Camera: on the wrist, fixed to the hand. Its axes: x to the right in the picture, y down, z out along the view.
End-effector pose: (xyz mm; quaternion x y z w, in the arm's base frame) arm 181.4 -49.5 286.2 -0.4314 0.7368 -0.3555 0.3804
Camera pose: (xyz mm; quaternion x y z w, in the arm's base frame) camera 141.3 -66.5 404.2 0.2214 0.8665 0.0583 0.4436
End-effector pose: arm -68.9 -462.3 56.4 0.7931 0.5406 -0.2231 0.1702
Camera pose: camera -140.8 -386.4 126.3 0.9352 -0.1686 0.0533 0.3069
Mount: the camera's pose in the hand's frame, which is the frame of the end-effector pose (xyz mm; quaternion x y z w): -1.0 -92.3 -85.5 -0.0754 0.0563 0.7168 0.6909
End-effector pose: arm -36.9 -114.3 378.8 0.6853 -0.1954 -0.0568 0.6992
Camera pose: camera 9.6 -38.9 289.4 0.2839 -0.5826 0.4858 0.5865
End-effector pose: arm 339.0 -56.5 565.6 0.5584 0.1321 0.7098 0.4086
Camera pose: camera 302.0 24.0 476.3 -0.4097 0.3395 -0.8247 0.1918
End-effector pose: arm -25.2 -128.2 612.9 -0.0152 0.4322 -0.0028 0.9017
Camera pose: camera -91.7 -222.6 562.9 0.2315 0.3605 0.6761 0.5995
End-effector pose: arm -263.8 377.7 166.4 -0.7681 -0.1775 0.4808 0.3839
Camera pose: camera -180.6 400.5 258.0 0.7139 -0.4133 -0.5507 0.1273
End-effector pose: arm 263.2 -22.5 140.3 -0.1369 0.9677 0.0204 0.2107
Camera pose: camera 254.9 -119.3 220.2 0.5820 0.7770 0.2304 0.0661
